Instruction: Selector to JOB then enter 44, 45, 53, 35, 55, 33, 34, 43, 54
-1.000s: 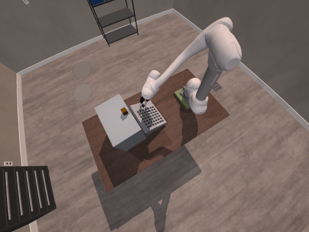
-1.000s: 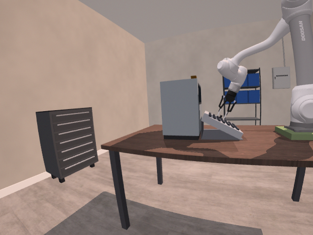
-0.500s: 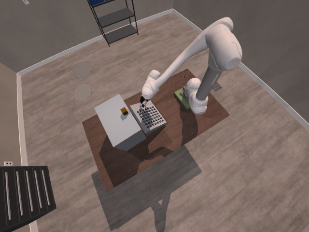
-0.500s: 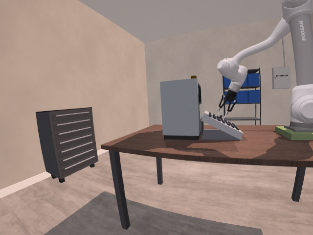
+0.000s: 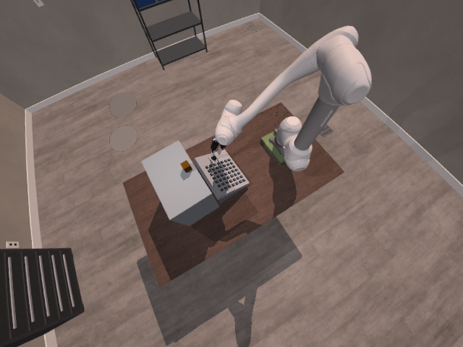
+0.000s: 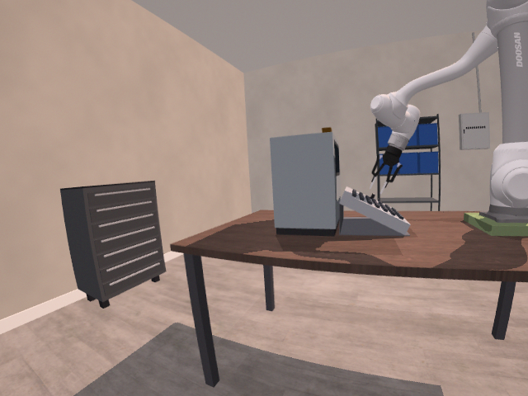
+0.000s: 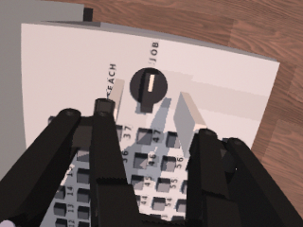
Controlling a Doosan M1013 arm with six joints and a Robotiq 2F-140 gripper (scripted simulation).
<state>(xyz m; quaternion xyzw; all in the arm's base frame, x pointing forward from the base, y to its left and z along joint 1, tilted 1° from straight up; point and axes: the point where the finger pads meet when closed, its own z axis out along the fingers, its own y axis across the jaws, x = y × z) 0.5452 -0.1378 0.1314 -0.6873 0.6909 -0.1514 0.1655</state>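
Right now the black selector knob is 5 cm below my hand and 3 cm ahead of it. The rest, counted from my hand: key 44 (16 cm to the left, 6 cm below, 2 cm ahead); then sloped keypad (11 cm to the left, 10 cm below, 4 cm ahead).
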